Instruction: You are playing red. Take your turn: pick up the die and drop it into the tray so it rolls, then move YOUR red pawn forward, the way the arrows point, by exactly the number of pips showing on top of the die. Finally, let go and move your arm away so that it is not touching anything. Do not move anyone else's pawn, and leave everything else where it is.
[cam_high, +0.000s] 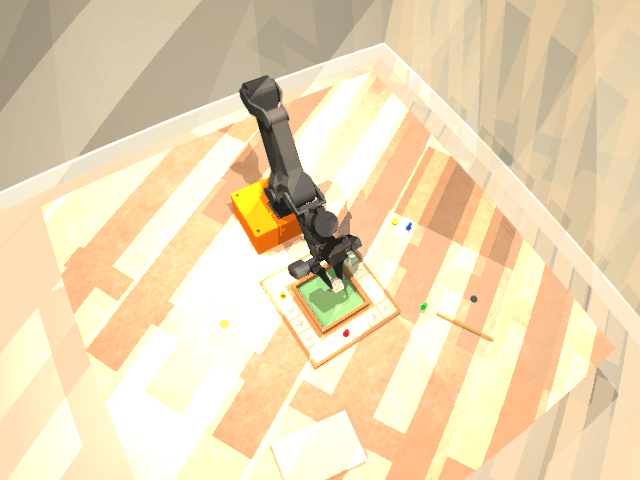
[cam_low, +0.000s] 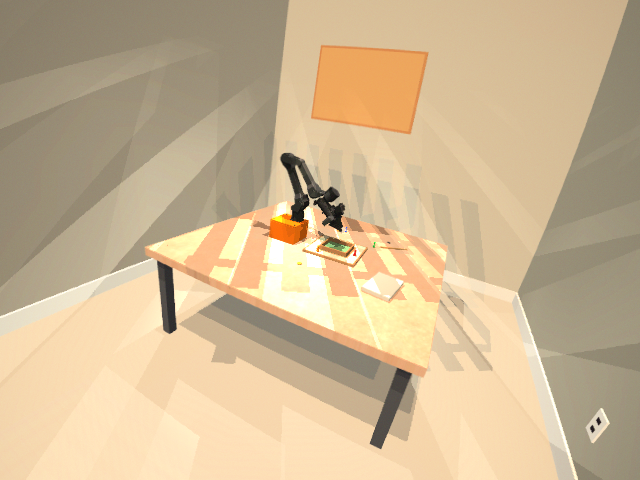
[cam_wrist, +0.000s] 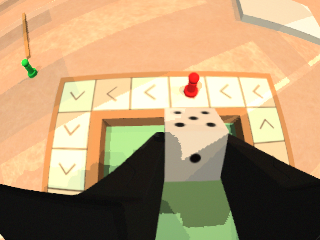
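The white die is right at my gripper tip. From my gripper tip the other things lie so: red pawn: 100 mm ahead, 30 mm to the right, 90 mm below; then orange pawn: 90 mm behind, 110 mm to the right, 90 mm below; then green tray: 10 mm behind, 110 mm below.
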